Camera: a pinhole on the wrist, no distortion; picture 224 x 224 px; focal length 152.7 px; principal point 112.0 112.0 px. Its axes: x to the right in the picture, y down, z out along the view. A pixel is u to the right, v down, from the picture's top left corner.
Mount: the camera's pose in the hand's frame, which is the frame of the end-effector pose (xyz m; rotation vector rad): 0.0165 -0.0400 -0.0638 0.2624 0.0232 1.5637
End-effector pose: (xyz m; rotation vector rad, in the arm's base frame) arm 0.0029 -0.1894 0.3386 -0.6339 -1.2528 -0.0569
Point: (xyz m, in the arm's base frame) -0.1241 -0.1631 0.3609
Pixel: 140.3 167.6
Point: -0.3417 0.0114 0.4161
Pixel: 151.1 141.6
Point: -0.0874 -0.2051 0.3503
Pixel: 122.1 190.2
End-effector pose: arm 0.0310 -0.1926 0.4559 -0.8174 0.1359 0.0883
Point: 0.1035 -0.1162 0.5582
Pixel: 142.2 107.7
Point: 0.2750 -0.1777 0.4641
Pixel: outside the picture
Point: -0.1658 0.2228 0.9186
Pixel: 140.8 211.4
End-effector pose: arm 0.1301 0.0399 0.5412 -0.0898 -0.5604 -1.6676
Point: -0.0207 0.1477 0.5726
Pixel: 45.4 207.3
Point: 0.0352 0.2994 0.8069
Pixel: 142.1 195.1
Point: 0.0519 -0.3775 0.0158
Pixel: behind the camera
